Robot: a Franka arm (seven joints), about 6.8 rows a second.
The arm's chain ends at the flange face. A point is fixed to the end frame.
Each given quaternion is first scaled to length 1.
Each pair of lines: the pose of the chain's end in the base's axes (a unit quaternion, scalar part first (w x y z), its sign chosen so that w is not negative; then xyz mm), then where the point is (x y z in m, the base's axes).
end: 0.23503 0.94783 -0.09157 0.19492 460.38 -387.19 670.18
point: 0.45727 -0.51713 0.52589
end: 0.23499 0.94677 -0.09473 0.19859 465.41 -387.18 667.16
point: 0.46300 -0.51709 0.52283
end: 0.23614 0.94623 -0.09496 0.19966 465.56 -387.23 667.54
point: 0.46339 -0.51751 0.52354
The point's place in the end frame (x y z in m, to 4 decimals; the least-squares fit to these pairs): -0.0517 0.0551 0.1789
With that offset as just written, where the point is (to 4 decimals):
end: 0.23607 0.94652 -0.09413 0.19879 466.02 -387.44 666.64
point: 0.4637 -0.5177 0.5226
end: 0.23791 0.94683 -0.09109 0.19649 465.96 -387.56 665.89
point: 0.4633 -0.5184 0.5224
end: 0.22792 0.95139 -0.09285 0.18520 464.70 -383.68 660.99
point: 0.4585 -0.5111 0.5145
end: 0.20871 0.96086 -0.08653 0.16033 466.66 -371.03 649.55
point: 0.4542 -0.4921 0.4982
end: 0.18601 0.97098 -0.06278 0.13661 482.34 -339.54 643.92
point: 0.4667 -0.4544 0.4881
